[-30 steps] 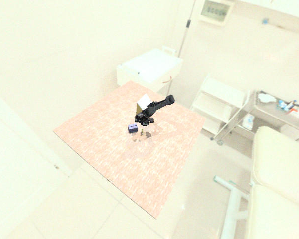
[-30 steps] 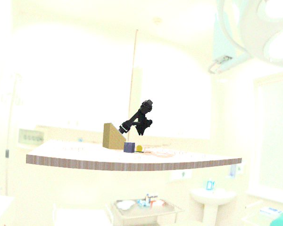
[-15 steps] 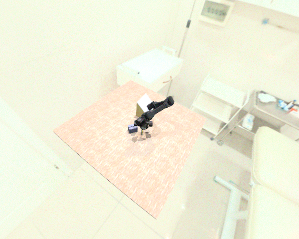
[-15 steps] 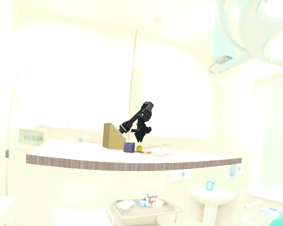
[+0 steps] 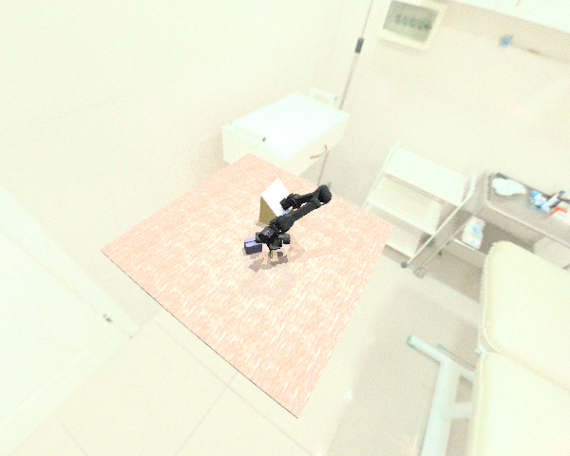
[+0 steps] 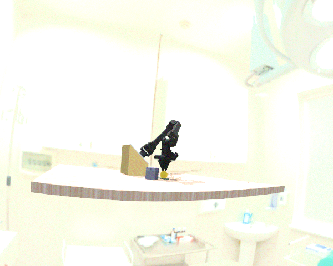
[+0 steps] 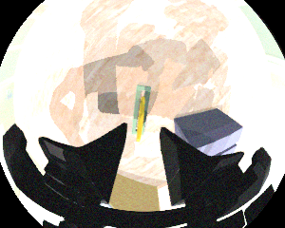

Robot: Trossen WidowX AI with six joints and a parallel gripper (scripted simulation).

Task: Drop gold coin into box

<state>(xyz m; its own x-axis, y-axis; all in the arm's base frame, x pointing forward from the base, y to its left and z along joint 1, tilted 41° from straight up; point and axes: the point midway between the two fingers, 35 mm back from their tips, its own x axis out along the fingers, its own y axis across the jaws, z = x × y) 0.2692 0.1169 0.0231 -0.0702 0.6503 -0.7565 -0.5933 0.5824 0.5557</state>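
The coin is 30 mm below my gripper tip.
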